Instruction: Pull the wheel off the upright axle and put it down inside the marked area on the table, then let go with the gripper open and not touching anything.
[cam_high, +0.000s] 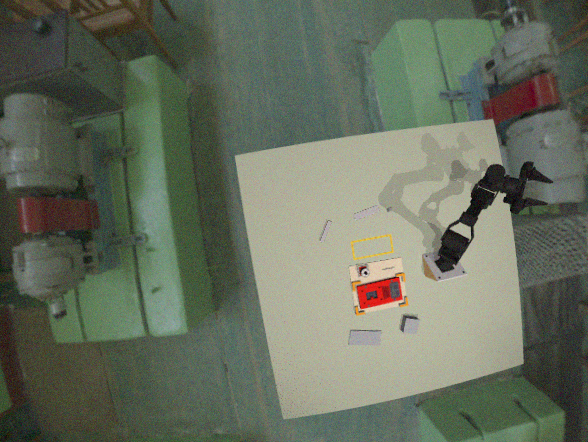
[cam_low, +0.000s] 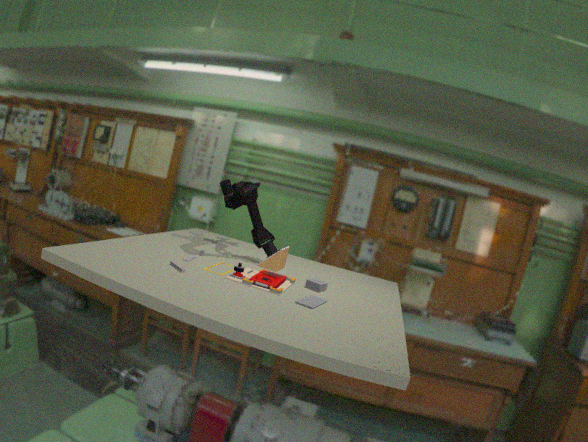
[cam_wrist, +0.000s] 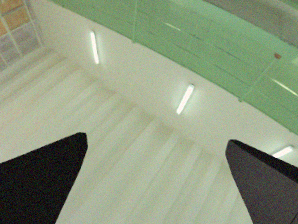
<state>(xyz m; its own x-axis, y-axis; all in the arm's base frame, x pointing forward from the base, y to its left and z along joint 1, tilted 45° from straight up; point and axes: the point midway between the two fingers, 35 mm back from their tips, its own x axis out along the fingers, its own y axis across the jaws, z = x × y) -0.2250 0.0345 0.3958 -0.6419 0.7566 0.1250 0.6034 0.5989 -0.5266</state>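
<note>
My gripper tip is now 620 mm short of the small wheel, 330 mm above it and 190 mm to the right of it. Round my gripper tip: small block: 490 mm to the left, 460 mm ahead, 350 mm below.
</note>
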